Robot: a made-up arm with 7 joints.
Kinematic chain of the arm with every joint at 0, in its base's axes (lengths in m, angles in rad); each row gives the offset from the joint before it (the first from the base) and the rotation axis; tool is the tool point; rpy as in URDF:
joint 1: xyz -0.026 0.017 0.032 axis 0 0.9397 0.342
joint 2: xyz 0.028 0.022 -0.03 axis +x
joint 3: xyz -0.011 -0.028 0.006 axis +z
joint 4: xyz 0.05 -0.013 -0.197 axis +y
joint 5: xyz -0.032 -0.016 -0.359 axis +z
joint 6: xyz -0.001 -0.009 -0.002 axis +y
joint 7: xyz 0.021 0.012 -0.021 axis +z
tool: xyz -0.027 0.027 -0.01 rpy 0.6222 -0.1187 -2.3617
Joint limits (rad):
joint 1: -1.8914..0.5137
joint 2: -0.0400..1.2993
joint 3: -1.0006..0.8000
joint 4: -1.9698..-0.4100
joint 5: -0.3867..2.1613
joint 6: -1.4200..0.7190
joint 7: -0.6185..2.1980
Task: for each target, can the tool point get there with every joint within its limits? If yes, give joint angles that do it. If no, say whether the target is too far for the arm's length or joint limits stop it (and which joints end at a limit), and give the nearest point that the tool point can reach.
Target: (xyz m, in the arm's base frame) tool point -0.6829 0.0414 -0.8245
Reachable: no: too far | nearest point -0.2882 0.0649 -0.5498 | short by 0.481 m
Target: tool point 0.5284 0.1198 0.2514
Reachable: yes | joints -1.1544 0.7452 0.1303 -1.0728 1.7668 -0.5198 0.0044
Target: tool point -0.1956 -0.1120 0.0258
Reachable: no: joint limits stop it (at a limit: joint 1, joint 2, joint 3, joint 4, joint 6, joint 7) | nearest point -0.1435 -0.3500 0.0711 | short by 0.248 m
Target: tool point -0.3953 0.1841 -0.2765
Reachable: no: joint limits stop it (at a limit: joint 1, joint 3, joint 4, joint 5, joint 6, joint 7) | nearest point -0.2748 0.2607 -0.4572 | short by 0.230 m
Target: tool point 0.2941 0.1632 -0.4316
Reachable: yes | joints 0.1990 0.7723 -0.3163 -1.3555 1.6690 -0.5311 0.1815
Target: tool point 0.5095 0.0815 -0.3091
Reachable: yes | joints -0.6686 0.4855 -0.3954 -0.5441 1.2210 -0.3579 0.6842
